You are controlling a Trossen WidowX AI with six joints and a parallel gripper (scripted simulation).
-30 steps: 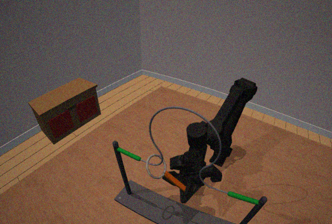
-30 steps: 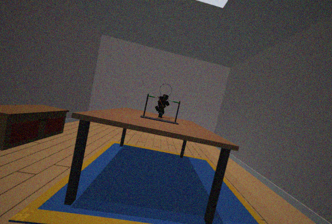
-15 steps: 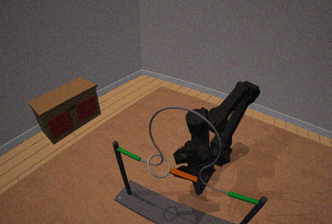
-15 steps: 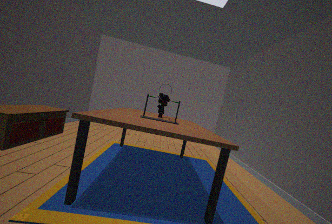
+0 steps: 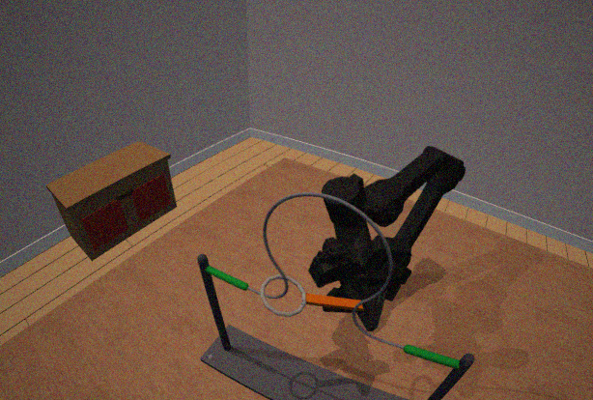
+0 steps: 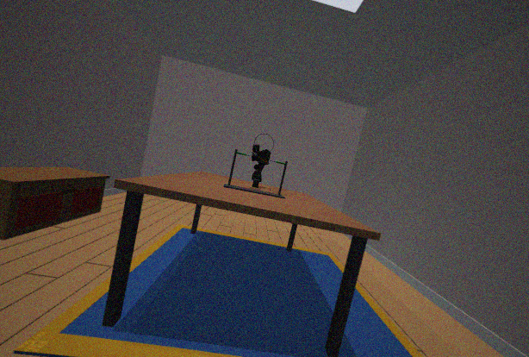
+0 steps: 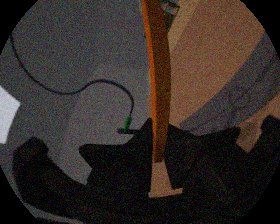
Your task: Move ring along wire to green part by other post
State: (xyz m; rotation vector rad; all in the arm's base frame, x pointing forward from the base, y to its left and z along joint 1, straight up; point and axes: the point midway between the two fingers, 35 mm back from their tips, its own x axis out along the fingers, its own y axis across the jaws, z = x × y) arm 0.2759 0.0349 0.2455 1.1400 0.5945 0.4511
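The ring with orange handle lies 90 mm to the right of my gripper tip, 30 mm above it and 20 mm ahead of it.
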